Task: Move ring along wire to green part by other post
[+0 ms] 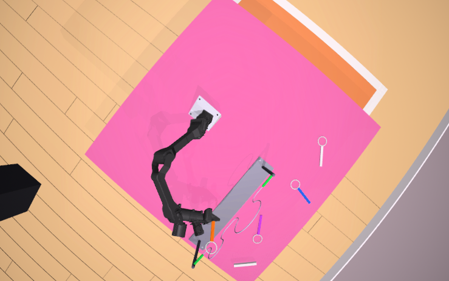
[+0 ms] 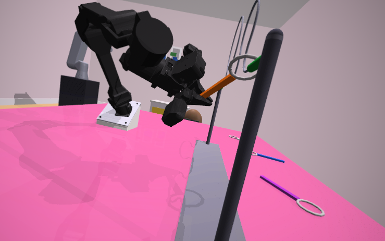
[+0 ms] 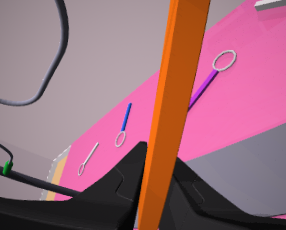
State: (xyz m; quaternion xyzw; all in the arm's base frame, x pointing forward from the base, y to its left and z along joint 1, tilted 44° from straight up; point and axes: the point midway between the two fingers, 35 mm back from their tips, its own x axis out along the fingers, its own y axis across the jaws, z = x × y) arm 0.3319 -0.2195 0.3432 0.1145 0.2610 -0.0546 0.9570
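Right now the orange-handled ring is 1 cm ahead of my gripper tip, 8 cm to the right of it and 5 cm above it. Also, from my gripper tip: purple-handled ring: 27 cm ahead, 20 cm below; then white bar: 33 cm ahead, 21 cm to the right, 20 cm below.
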